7 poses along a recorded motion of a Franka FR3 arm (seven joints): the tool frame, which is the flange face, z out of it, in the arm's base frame.
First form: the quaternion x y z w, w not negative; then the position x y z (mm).
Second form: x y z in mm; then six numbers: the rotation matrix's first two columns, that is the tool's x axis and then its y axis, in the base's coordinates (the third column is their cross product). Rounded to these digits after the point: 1 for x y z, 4 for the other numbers.
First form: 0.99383, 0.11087, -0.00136, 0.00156, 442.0, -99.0, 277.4
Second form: 442.0, -99.0, 277.4, 0.9754, 0.2204, -0.0030, 0.2204, -0.9754, 0.0028
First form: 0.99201, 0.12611, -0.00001, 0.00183, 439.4, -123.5, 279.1
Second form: 439.4, -123.5, 279.1, 0.9682, 0.2502, -0.0005, 0.2502, -0.9682, 0.0036
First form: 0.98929, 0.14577, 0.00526, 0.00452, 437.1, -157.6, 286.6
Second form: 437.1, -157.6, 286.6, 0.9574, 0.2885, 0.0091, 0.2884, -0.9575, 0.0105
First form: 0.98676, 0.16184, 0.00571, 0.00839, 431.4, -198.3, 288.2
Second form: 431.4, -198.3, 288.2, 0.9475, 0.3195, 0.0086, 0.3193, -0.9475, 0.0184
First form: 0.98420, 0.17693, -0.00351, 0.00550, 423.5, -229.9, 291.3
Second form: 423.5, -229.9, 291.3, 0.9374, 0.3482, -0.0089, 0.3483, -0.9373, 0.0096
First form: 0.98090, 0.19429, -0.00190, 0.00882, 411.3, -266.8, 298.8
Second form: 411.3, -266.8, 298.8, 0.9245, 0.3811, -0.0072, 0.3812, -0.9243, 0.0166
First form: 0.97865, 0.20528, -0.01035, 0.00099, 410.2, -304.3, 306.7
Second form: 410.2, -304.3, 306.7, 0.9155, 0.4018, -0.0207, 0.4018, -0.9157, -0.0023
